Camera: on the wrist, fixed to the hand. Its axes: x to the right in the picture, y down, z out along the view.
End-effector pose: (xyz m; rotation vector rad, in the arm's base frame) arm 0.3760 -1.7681 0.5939 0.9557 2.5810 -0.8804
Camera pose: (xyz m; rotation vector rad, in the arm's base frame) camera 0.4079 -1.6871 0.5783 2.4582 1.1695 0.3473
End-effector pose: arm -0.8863 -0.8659 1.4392 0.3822 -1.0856 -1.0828
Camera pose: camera -0.8138 -0.8587 1.4893 -0.5812 -0.4432 0.2633
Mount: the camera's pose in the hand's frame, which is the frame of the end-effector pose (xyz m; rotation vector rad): 0.0235 0.0768 -0.0370 -0.4338 0.4182 1.6301
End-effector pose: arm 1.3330 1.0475 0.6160 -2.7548 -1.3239 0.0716
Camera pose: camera 1.4103 1.0160 0.6453 2.6997 -1.1020 0.6054
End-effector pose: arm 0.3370 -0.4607 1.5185 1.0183 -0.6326 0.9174
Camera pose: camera 0.2827 -0.4016 1.5556 -0.3234 -1.2183 2.1648
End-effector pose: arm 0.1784 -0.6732 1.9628 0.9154 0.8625 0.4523
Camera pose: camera 0.1633 -0.5967 2.0044 0.9578 0.1504 2.1917
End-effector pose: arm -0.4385 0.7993 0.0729 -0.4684 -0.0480 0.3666
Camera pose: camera -0.4375 0.8553 0.0045 -0.9436 0.7207 1.8667
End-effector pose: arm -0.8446 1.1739 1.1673 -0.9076 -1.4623 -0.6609
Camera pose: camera -0.7591 1.1872 1.1858 -1.7558 0.0878 0.1279
